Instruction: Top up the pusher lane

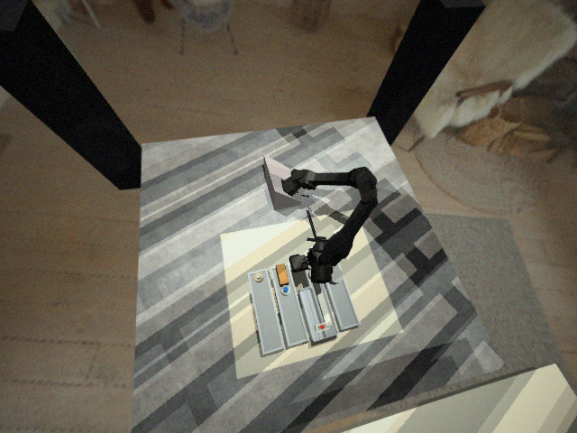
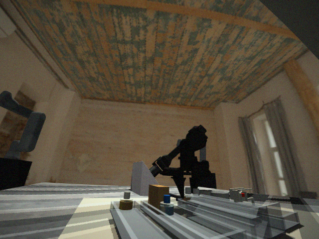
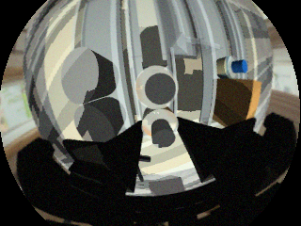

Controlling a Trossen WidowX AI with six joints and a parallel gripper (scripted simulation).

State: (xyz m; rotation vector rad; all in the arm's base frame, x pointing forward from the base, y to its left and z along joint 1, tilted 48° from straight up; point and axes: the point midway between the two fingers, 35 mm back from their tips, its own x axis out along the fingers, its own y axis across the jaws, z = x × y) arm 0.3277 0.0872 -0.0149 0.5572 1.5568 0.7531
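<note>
Now: the brown box 30 mm ahead of my gripper tip, 120 mm to the right of it and 10 mm above it. From my gripper tip the other things lie so: blue-capped jar: 80 mm ahead, 120 mm to the right; then red mark: 230 mm ahead, 20 mm to the right, 40 mm above; then sprung lane: 150 mm ahead, 10 mm to the right, 10 mm below.
</note>
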